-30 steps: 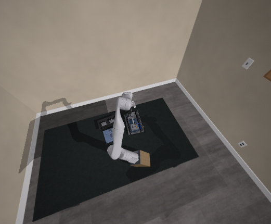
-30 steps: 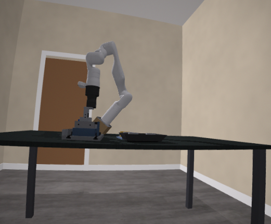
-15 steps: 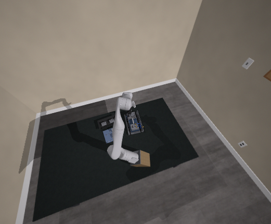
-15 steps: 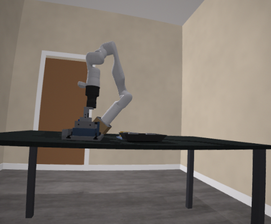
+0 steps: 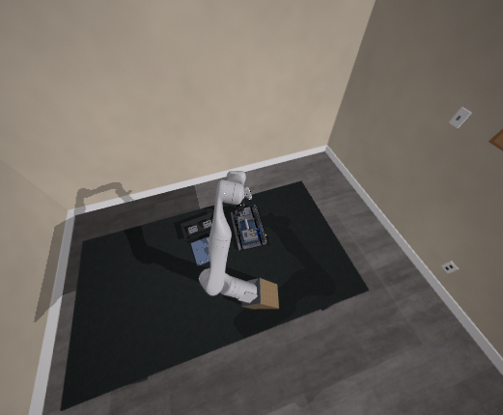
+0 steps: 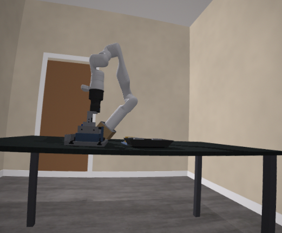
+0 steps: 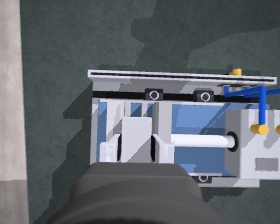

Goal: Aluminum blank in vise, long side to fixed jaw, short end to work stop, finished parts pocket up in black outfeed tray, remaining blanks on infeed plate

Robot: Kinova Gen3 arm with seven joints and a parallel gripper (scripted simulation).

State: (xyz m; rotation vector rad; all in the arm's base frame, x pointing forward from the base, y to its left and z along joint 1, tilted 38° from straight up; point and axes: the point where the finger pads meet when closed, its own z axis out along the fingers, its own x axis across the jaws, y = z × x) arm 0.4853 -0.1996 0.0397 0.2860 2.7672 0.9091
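Right now my hand is 70 mm past the vise, 10 mm to the right of it and 90 mm above it. The rest, counted from my hand: bluish plate (130 mm behind, 300 mm to the left, 120 mm below); then yellow brass blank (170 mm behind, 260 mm to the left, 100 mm below).
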